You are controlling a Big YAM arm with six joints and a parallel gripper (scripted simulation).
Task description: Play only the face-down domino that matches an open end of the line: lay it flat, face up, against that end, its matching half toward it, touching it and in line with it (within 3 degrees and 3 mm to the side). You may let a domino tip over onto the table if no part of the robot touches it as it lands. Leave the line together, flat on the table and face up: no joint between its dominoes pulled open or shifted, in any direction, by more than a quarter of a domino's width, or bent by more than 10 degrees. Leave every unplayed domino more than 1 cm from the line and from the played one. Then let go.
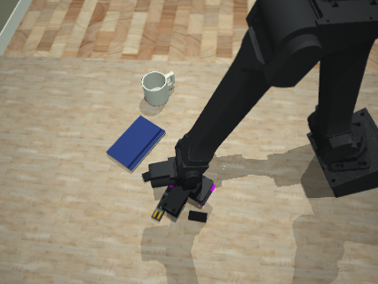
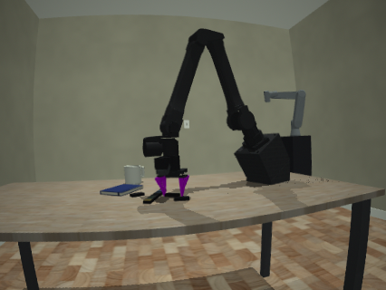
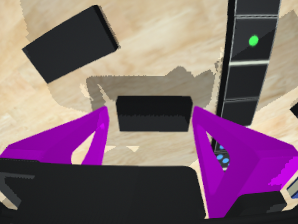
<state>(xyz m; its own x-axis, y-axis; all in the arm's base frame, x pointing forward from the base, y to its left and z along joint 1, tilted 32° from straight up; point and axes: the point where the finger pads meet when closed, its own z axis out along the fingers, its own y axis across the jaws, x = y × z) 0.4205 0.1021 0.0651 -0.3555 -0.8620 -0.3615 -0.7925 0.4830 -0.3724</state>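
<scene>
Right now my hand is right at the black domino. Also, from my hand: white mug: 34 cm to the right, 17 cm ahead, 3 cm above; blue book: 21 cm ahead, 14 cm to the right.
</scene>
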